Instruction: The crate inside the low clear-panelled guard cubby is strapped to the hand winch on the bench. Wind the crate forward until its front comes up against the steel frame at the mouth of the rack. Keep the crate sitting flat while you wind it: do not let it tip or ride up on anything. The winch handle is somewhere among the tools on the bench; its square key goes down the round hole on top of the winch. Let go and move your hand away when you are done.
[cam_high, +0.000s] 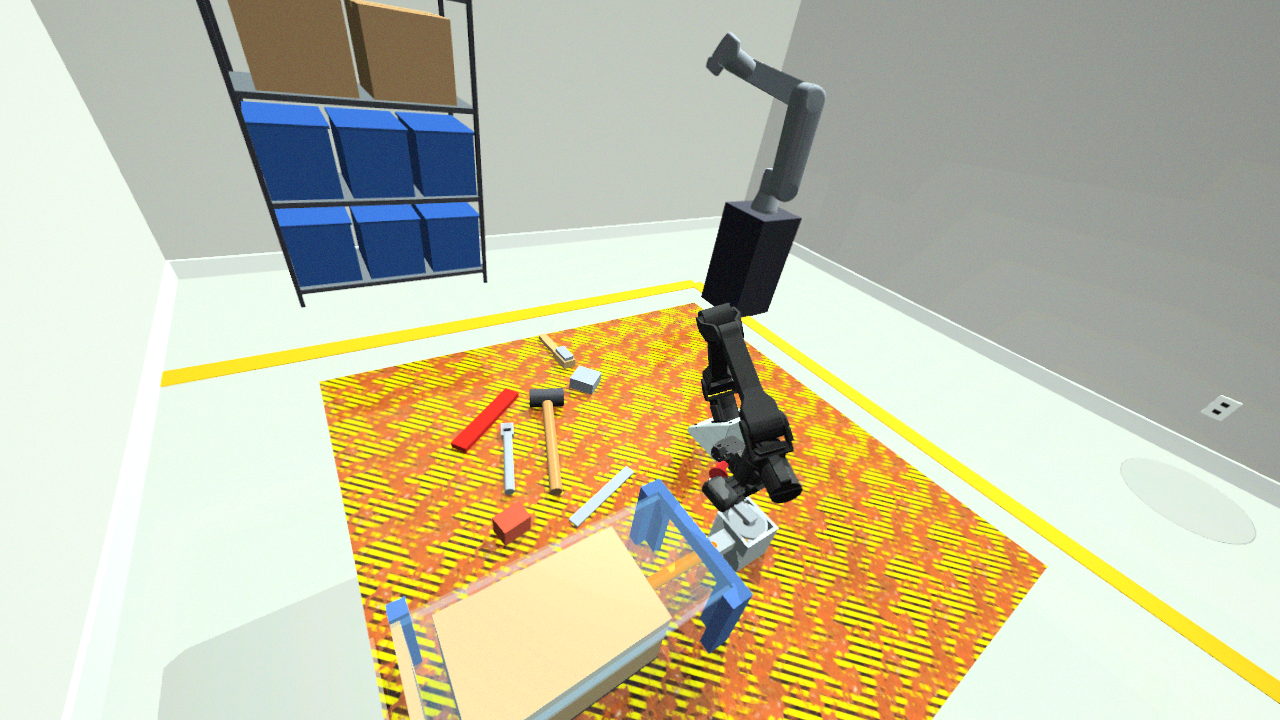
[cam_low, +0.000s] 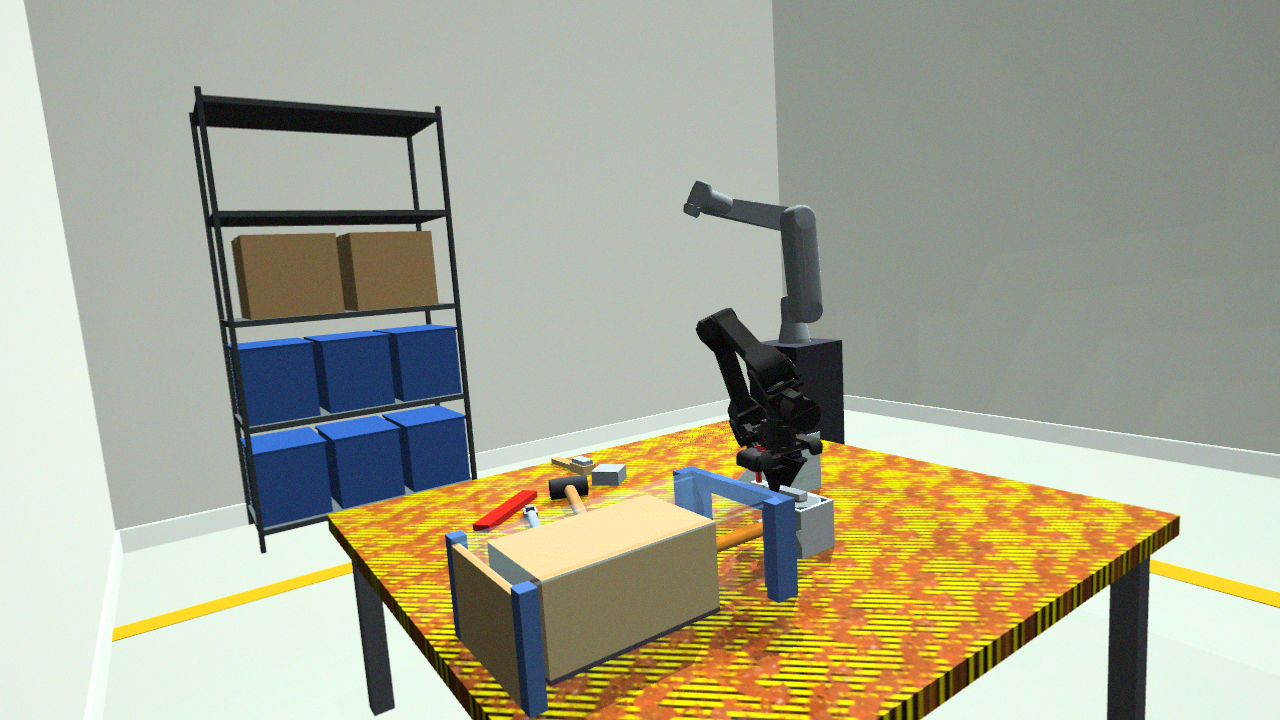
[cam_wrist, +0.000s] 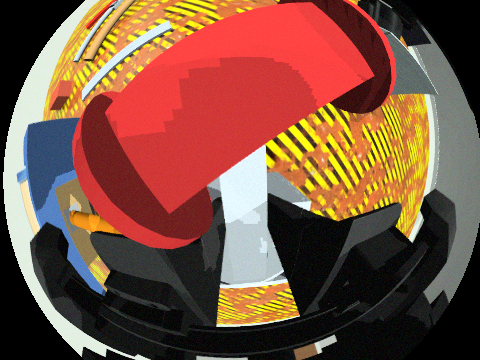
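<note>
My gripper tip is now 1 cm to the left of the winch handle and 2 cm below it. Also, from my gripper tip: red grip: 5 cm to the right, 5 cm above; blue steel frame: 16 cm ahead, 5 cm to the left, 2 cm above; grey winch: 2 cm behind, 4 cm to the left, 6 cm below.
</note>
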